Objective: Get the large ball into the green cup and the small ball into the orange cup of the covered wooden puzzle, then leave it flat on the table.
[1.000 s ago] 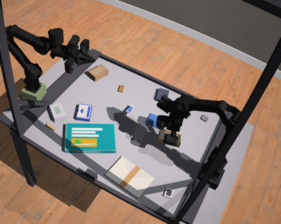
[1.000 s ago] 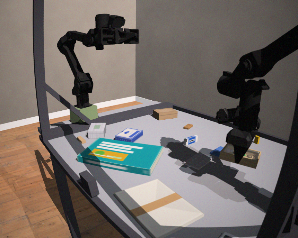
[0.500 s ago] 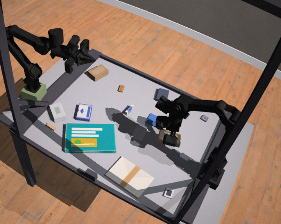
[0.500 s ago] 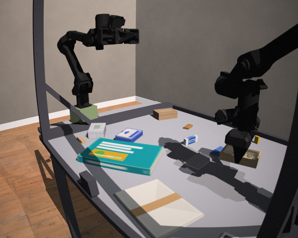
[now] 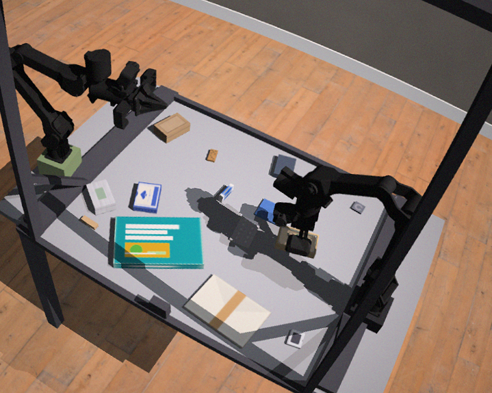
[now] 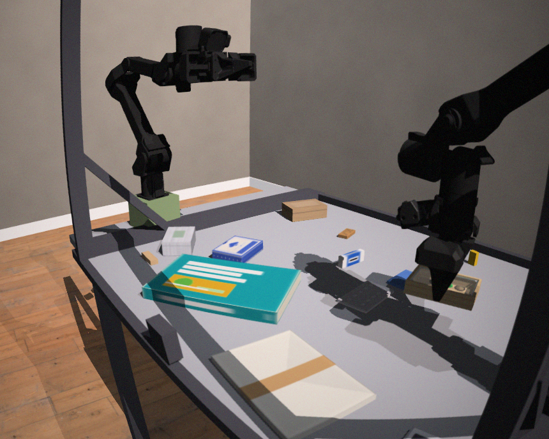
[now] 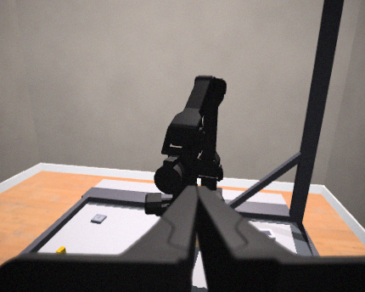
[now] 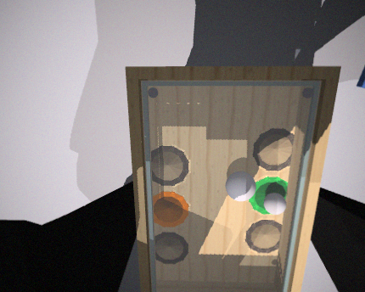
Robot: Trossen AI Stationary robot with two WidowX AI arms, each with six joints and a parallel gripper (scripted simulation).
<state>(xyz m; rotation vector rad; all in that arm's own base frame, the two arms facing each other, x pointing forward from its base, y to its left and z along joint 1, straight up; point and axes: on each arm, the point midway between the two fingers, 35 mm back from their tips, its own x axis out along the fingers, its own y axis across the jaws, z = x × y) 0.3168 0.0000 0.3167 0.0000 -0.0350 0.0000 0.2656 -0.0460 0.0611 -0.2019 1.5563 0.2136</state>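
My right gripper is now 30 mm above the covered wooden puzzle.
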